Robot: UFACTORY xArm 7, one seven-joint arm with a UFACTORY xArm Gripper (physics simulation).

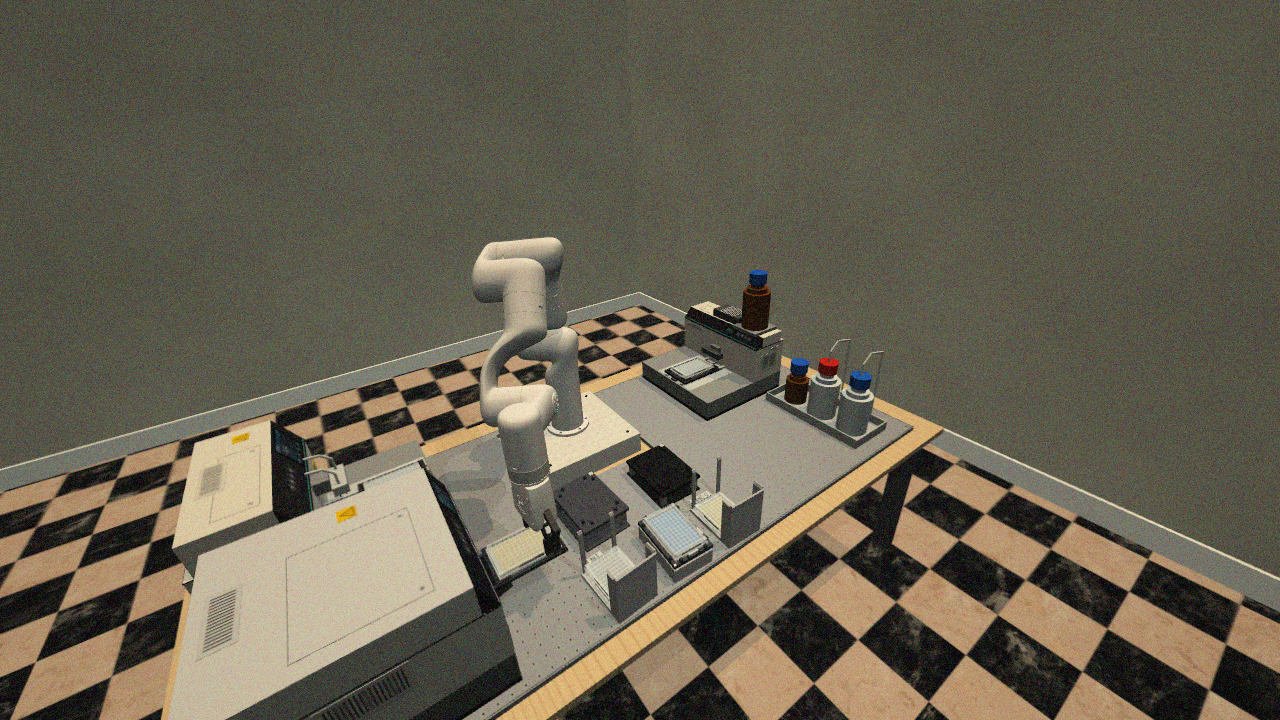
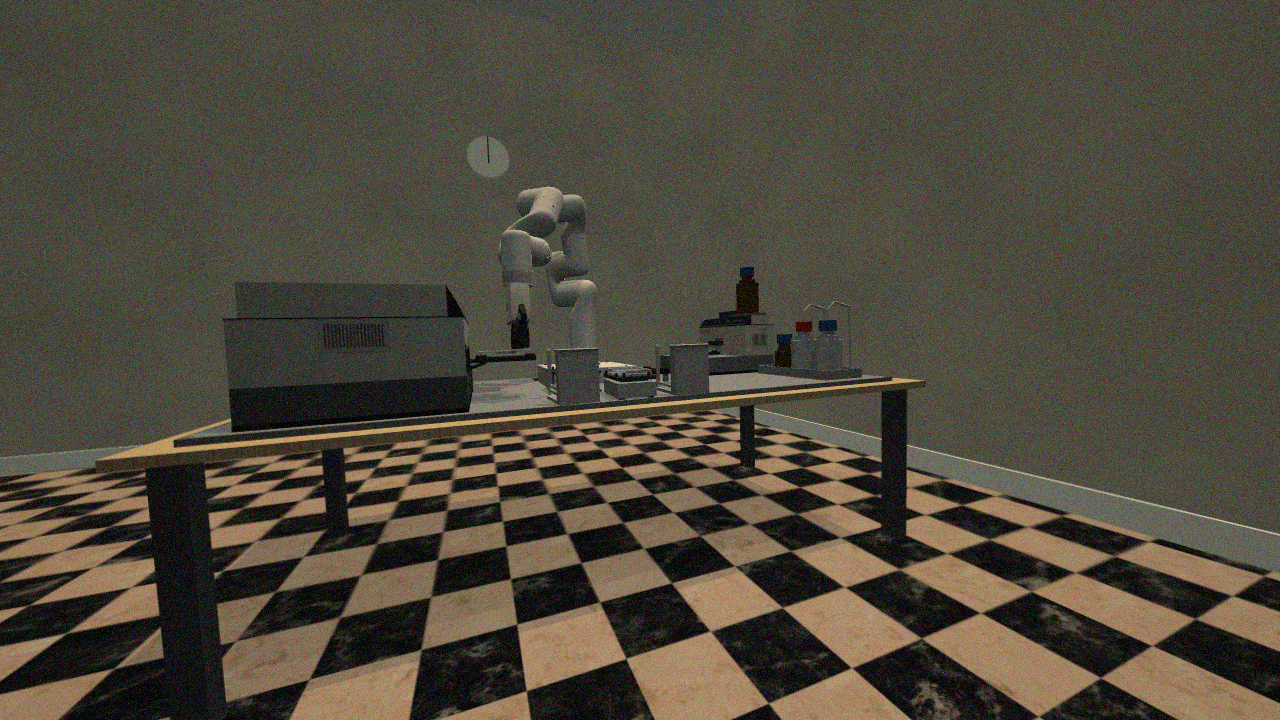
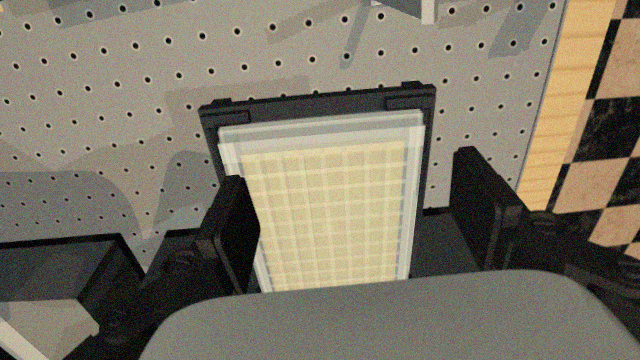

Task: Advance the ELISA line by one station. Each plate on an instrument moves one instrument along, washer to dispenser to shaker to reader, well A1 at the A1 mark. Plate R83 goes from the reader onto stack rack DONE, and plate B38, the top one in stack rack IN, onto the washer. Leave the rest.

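Places are measured from the arm's base along level axes (x ahead, y left, z up), in centimetres.
Pixels of known places: gripper, fingertip midpoint: (image 1: 542, 537) (image 2: 520, 348) (image 3: 349, 190); arm's base, link origin: (image 1: 568, 424).
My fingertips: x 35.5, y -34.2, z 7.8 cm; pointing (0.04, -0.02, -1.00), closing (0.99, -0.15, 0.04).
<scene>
Ahead of a thing's pixels: the offset from my fingertips to its top centre. "*": to the spot under its first point.
My gripper (image 1: 549, 531) (image 2: 520, 340) (image 3: 349, 190) is open and empty, its fingers on both sides of a lidded plate with yellow wells and above it. This yellow plate {dz -0.4, dx -1.8, dy -3.4 cm} (image 1: 516, 552) (image 3: 330, 225) lies flat on a black carrier {dz -1.9, dx -1.8, dy -3.4 cm} (image 2: 510, 357) (image 3: 320, 100) that sticks out of the big instrument {dz +14.0, dx -7.8, dy -31.3 cm} (image 1: 358, 573) (image 2: 349, 367). A blue-well plate {dz -6.1, dx +14.7, dy +23.4 cm} (image 1: 675, 534) sits on a low stand between two stack racks. The left rack {* dz -5.8, dx +18.4, dy +6.8 cm} (image 1: 633, 588) (image 2: 575, 376) holds a pale plate; the right rack {* dz -5.2, dx +24.4, dy +34.6 cm} (image 1: 741, 517) (image 2: 689, 368) has a pale surface inside. Another plate {dz -3.5, dx -24.6, dy +80.2 cm} (image 1: 693, 368) rests on the far right instrument. Plate labels are unreadable.
A dark grey block {dz -6.0, dx -7.7, dy +17.4 cm} (image 1: 590, 507) and a black block {dz -7.8, dx -3.0, dy +38.6 cm} (image 1: 662, 471) stand behind the racks. A second instrument (image 1: 223, 483) stands at the far left. A bottle tray {* dz -11.6, dx +32.1, dy +89.6 cm} (image 1: 868, 437) (image 2: 832, 372) is at the right. A brown bottle {* dz +18.4, dx -8.2, dy +91.6 cm} (image 1: 756, 306) (image 2: 746, 292) tops the far right instrument.
</scene>
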